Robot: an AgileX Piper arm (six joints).
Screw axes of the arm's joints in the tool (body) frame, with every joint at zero. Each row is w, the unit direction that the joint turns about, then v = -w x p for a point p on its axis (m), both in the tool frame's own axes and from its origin. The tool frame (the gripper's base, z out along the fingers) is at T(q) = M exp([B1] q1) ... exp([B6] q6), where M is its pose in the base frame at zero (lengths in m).
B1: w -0.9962 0 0.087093 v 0 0.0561 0
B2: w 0 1 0 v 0.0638 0 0.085
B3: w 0 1 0 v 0.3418 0 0.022
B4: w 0 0 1 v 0 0 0
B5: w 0 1 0 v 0.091 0 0
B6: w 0 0 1 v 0 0 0
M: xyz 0.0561 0 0.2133 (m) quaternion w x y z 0.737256 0 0.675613 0
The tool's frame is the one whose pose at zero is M.
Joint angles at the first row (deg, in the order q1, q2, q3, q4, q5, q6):
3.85, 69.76, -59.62, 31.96, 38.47, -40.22
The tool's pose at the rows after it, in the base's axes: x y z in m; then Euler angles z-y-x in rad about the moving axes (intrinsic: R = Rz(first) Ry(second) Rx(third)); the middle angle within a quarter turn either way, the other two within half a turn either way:
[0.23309 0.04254 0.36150 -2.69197 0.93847 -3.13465]
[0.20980 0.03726 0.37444 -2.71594 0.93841 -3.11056]
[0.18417 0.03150 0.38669 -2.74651 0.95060 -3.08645]
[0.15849 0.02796 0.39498 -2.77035 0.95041 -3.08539]
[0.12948 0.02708 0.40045 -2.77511 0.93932 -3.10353]
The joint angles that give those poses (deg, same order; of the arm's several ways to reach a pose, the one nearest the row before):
3.85, 65.12, -59.62, 26.76, 40.87, -34.22
3.85, 60.34, -59.62, 21.44, 43.97, -28.17
3.85, 55.19, -59.56, 16.65, 47.00, -22.56
3.85, 50.49, -59.56, 14.09, 51.16, -19.15
3.84, 45.59, -59.56, 13.94, 56.79, -17.98

